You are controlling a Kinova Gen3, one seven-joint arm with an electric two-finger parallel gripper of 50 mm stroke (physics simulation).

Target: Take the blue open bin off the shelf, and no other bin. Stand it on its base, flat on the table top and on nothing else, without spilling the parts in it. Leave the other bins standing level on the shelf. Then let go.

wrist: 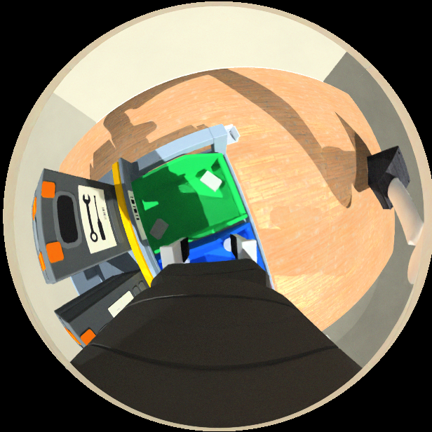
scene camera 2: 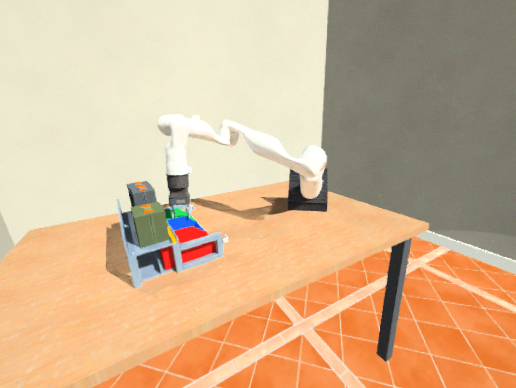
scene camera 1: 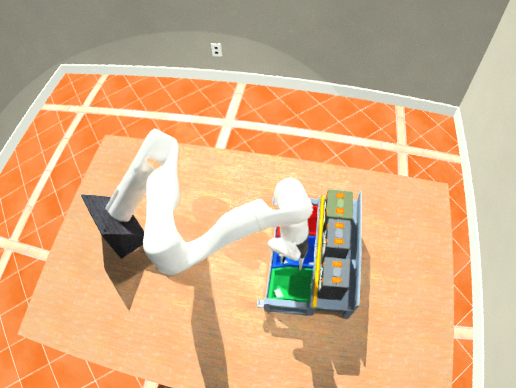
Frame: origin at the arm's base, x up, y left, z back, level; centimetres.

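Seen in the pictures: gripper, between the fingertips: (scene camera 2: 181,217) (scene camera 1: 292,263); arm's base, origin of its link: (scene camera 2: 310,190) (scene camera 1: 118,212).
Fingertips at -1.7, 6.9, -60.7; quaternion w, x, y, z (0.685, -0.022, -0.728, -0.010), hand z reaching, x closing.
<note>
Pixels of each thing's top centre, then the offset from my fingertips to it, as dx, dy, dz. "*": a spot on its surface instead. Level surfaces: height alone.
- blue open bin, a spot on its surface: (scene camera 1: 311,248) * -6.9, +10.2, -3.4
- green bin, a spot on its surface: (scene camera 1: 295,286) * -6.9, -4.3, -3.3
- red bin, a spot on its surface: (scene camera 1: 313,220) * -7.0, +20.5, -0.5
- wooden table, height of its surface: dx -7.8
- yellow strip, centre of its top: (scene camera 1: 319,247) +3.3, +6.7, -6.2
- green case, centre of its top: (scene camera 1: 340,203) (scene camera 2: 147,208) +12.0, +18.9, -7.7
The blue open bin (scene camera 1: 311,248) (scene camera 2: 184,223) (wrist: 212,253) sits in the shelf's lower front row, between the green bin (scene camera 1: 295,286) (scene camera 2: 176,214) (wrist: 200,200) and the red bin (scene camera 1: 313,220) (scene camera 2: 192,235). A pale round part shows inside it in the wrist view. My gripper (scene camera 1: 292,261) (scene camera 2: 182,210) (wrist: 209,244) points down, open and empty. Its fingertips are over or just inside the blue bin, near its green-bin side; their exact height against the rim is hard to tell. The gripper body hides much of the blue bin in the wrist view.
The grey-blue shelf (scene camera 1: 287,304) (scene camera 2: 177,257) (wrist: 190,142) stands on the wooden table (scene camera 1: 225,310) (scene camera 2: 280,235). A yellow strip (scene camera 1: 318,250) (wrist: 127,210) runs behind the bins. Beyond it stand a green case (scene camera 1: 340,204) (scene camera 2: 150,225) and two grey cases, rising close to my gripper.
</note>
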